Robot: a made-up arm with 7 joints.
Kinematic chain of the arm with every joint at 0, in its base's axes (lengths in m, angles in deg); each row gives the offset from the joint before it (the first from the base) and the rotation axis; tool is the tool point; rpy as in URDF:
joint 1: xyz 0 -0.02 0.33 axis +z
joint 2: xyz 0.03 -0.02 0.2 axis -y
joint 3: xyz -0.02 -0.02 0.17 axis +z
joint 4: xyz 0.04 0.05 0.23 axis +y
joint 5: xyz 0 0 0.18 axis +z
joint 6: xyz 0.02 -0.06 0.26 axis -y
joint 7: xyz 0 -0.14 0.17 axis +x
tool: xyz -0.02 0 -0.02 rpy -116.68 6.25 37.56
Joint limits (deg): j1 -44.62..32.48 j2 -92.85..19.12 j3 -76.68..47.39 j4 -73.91..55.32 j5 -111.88..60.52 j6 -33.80..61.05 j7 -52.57..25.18
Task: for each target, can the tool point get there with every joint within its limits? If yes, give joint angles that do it. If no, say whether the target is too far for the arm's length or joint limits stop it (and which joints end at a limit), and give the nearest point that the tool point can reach.
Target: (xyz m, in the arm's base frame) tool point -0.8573 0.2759 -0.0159
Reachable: no: joint limits stop it (at a limit: joint 2, joint 4, joint 5, joint 6, joint 7) | nearest point -0.6205 0.1942 0.6496 | short by 0.711 m
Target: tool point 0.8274 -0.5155 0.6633
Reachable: yes | joints -22.17 -70.44 22.18 18.16 13.29 49.59 -18.32
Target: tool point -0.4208 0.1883 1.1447
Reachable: yes | joints 6.44 -5.83 -22.34 -52.20 -81.44 31.26 -45.81
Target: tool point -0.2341 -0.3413 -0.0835
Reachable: no: joint limits stop it (at a limit: joint 1, joint 2, joint 4, joint 5, joint 6, joint 7) | nearest point 0.1342 -0.6556 -0.0449 | short by 0.486 m
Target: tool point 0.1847 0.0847 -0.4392
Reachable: no: joint limits stop it (at a limit: joint 2, joint 4, joint 5, joint 6, joint 7) | nearest point 0.4681 0.2454 -0.1274 | short by 0.451 m
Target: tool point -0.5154 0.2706 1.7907
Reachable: no: too far | nearest point -0.3629 0.1846 1.4671 | short by 0.368 m
